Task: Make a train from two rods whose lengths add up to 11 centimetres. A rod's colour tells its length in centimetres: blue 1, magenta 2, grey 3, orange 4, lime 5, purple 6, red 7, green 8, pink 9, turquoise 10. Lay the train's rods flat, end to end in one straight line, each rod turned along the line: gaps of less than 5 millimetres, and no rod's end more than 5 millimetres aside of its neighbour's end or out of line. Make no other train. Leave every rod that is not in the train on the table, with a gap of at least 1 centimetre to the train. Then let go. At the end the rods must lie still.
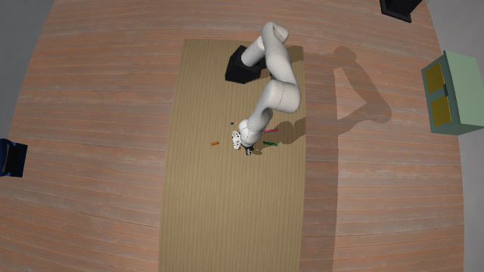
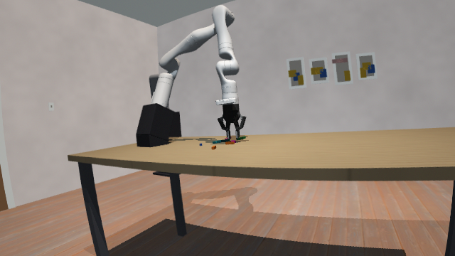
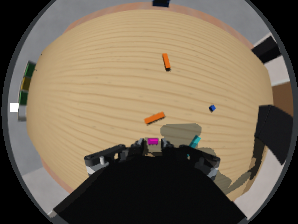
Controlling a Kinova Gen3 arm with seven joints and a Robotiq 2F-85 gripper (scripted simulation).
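Now: the magenta rod 3 cm below my hand. From my hand the other things lie so: turquoise rod 8 cm behind, 3 cm below, 2 cm to the left; green rod 13 cm to the left, 3 cm below, 3 cm behind; blue rod 11 cm behind, 10 cm to the right, 3 cm below.
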